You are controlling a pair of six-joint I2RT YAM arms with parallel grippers.
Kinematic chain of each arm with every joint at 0, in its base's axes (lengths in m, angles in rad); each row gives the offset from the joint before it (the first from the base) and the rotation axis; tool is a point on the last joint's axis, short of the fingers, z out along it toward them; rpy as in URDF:
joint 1: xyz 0 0 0.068 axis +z
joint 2: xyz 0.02 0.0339 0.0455 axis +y
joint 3: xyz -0.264 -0.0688 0 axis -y
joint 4: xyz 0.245 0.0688 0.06 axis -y
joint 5: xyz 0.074 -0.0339 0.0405 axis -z
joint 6: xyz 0.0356 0 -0.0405 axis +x
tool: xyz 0 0 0 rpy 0 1.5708 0
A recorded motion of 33 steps. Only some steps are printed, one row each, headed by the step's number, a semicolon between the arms.
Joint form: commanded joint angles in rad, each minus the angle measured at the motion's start. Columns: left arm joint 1, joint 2, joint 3, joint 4, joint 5, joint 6; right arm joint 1, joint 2, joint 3, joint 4, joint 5, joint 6.
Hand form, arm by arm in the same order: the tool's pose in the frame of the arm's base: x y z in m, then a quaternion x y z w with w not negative. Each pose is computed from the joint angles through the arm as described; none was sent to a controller.
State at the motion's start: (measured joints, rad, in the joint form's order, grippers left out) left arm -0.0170 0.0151 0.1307 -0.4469 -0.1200 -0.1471; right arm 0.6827 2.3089 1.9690 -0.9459 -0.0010 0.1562
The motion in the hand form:
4: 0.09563 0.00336 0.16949 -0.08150 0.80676 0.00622 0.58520; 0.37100 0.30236 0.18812 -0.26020 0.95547 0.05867 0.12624
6: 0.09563 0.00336 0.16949 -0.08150 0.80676 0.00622 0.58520; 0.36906 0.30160 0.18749 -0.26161 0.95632 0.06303 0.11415
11: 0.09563 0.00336 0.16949 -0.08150 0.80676 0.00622 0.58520; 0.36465 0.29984 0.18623 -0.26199 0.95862 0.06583 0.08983
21: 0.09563 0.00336 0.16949 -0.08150 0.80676 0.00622 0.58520; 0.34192 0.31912 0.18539 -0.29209 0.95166 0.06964 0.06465
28: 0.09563 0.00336 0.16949 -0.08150 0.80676 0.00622 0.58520; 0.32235 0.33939 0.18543 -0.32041 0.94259 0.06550 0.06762
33: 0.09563 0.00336 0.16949 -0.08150 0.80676 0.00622 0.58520; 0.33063 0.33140 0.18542 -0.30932 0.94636 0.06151 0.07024
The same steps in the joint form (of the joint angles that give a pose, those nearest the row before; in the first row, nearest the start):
4: 0.0107 -0.0103 -0.0038 0.0022 0.0084 0.0198; 0.0008 -0.0050 0.0305 -0.0412 -0.0038 -0.0038
6: 0.0107 -0.0103 -0.0038 0.0022 0.0084 0.0198; 0.0007 -0.0050 0.0302 -0.0595 -0.0217 -0.0038
11: 0.0107 -0.0103 -0.0038 0.0022 0.0084 0.0198; 0.0019 -0.0050 0.0294 -0.1011 -0.0462 0.0000
21: 0.0107 -0.0103 -0.0038 0.0022 0.0084 0.0198; 0.0630 -0.0050 0.0293 -0.1419 -0.0683 0.0000
28: 0.0107 -0.0103 -0.0038 0.0022 0.0084 0.0198; 0.1244 -0.0050 0.0293 -0.1385 -0.0526 0.0004
33: 0.0107 -0.0103 -0.0038 0.0022 0.0084 0.0198; 0.1003 -0.0049 0.0294 -0.1381 -0.0454 -0.0008

